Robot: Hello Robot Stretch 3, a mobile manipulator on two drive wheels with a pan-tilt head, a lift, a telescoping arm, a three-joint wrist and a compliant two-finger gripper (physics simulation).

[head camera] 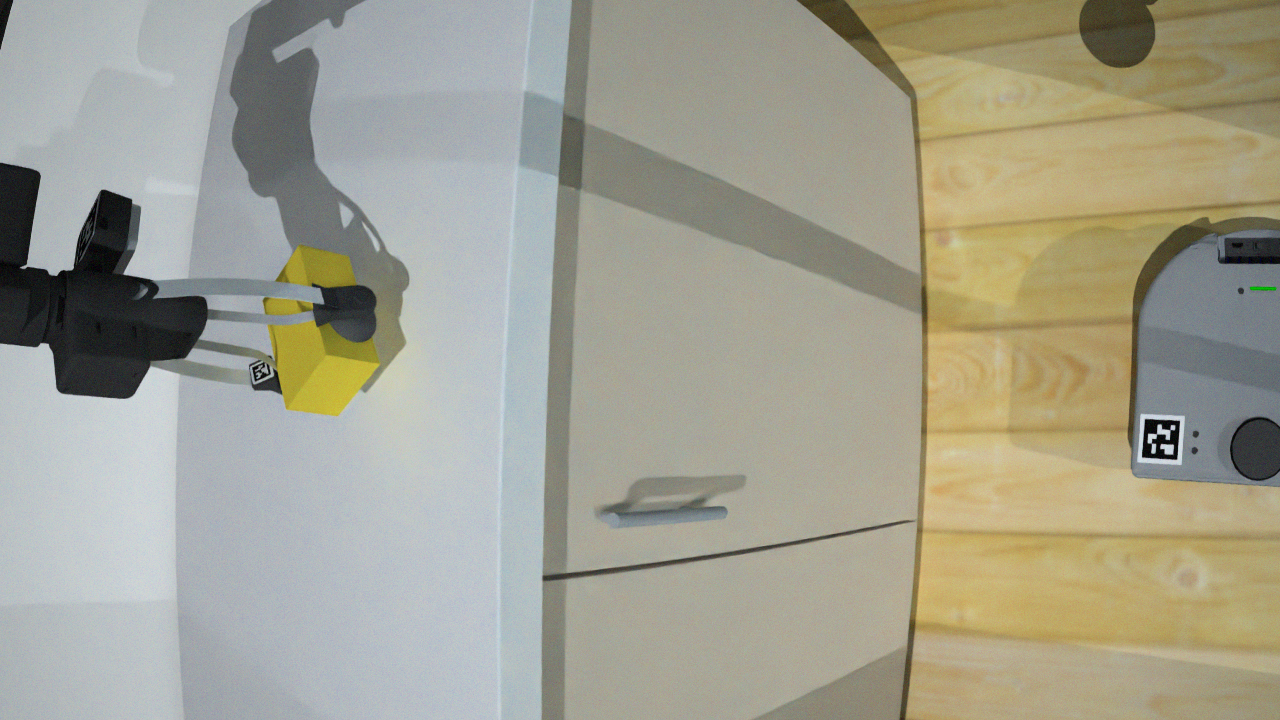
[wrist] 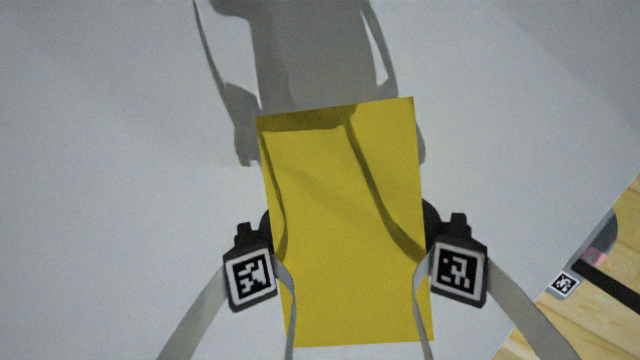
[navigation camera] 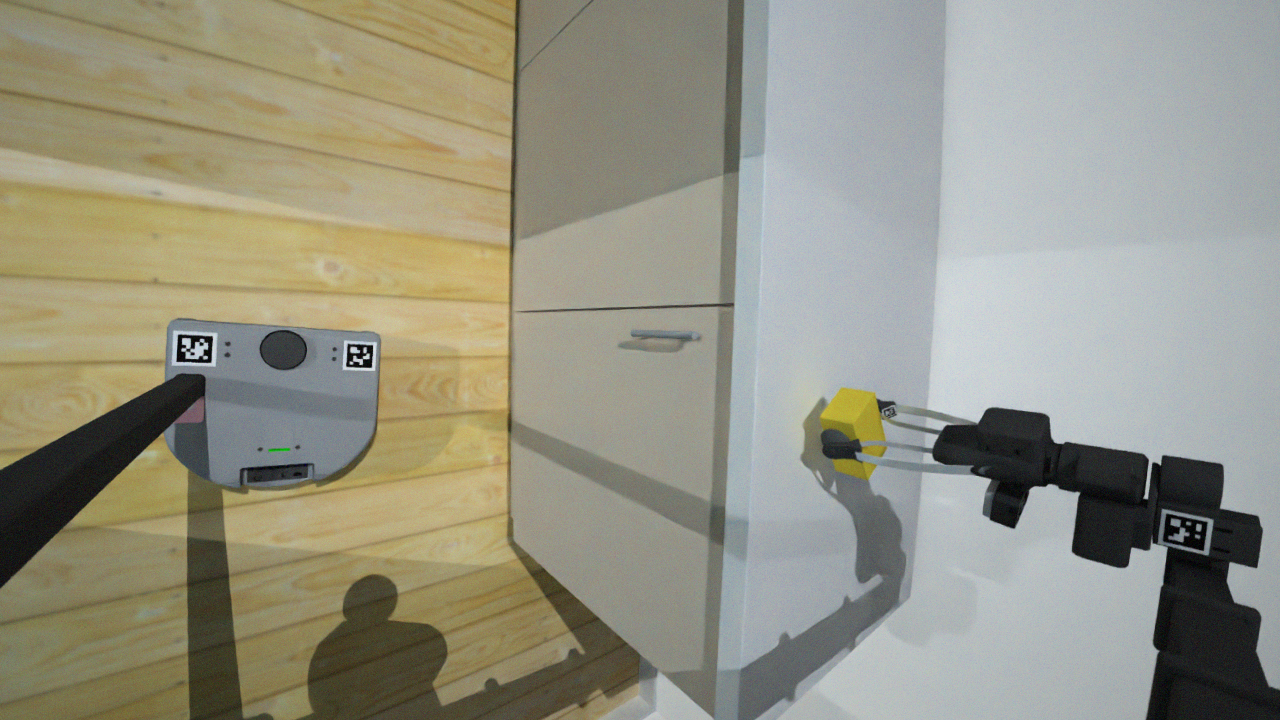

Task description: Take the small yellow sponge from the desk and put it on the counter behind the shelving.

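Where they show: gripper, fingertip midpoint: (head camera: 348, 347) (wrist: 348, 225) (navigation camera: 835, 423); robot's base, origin of the base link: (head camera: 1255, 445) (navigation camera: 283, 348).
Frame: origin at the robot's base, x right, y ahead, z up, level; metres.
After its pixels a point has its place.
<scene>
The yellow sponge (head camera: 331, 385) @[x 0.563, y 0.006, z 0.973 m] (navigation camera: 845, 404) @[x 0.564, y 0.007, z 0.969 m] (wrist: 345, 175) @[x 0.608, y -0.052, z 0.992 m] is a block held between the two fingertips of my gripper (head camera: 307, 342) @[x 0.589, y -0.022, z 0.945 m] (navigation camera: 862, 426) (wrist: 348, 225) @[x 0.589, y -0.022, z 0.945 m], which is shut on it. The sponge is over the light grey counter top (head camera: 402, 555) @[x 0.552, y 0.122, z 0.910 m] (navigation camera: 832, 223) @[x 0.602, y 0.257, z 0.910 m] (wrist: 125, 225) @[x 0.719, y 0.079, z 0.910 m], with its shadow falling close beside it. Whether its underside touches the counter cannot be made out. In the head view it is inside the counter's front edge. The desk and the shelving cannot be identified in these views.
Below the counter top is a beige cabinet front (head camera: 742, 376) @[x 0.478, y -0.033, z 0.608 m] (navigation camera: 626, 402) @[x 0.479, y -0.037, z 0.625 m] with a bar handle (head camera: 666, 516) @[x 0.439, y 0.080, z 0.754 m] (navigation camera: 664, 334) @[x 0.439, y 0.081, z 0.753 m]. A white wall (head camera: 89, 501) @[x 1.058, y 0.171, z 1.021 m] (navigation camera: 1118, 179) @[x 1.044, y 0.401, z 1.179 m] stands behind the counter. My grey base (head camera: 1199, 358) @[x 0.084, y -0.103, z 0.160 m] (navigation camera: 295, 402) @[x 0.023, y -0.098, z 0.160 m] is on the wooden floor (head camera: 1074, 582) @[x 0.254, y 0.212, z 0.000 m] (navigation camera: 402, 223) @[x 0.224, y 0.322, z 0.000 m].
</scene>
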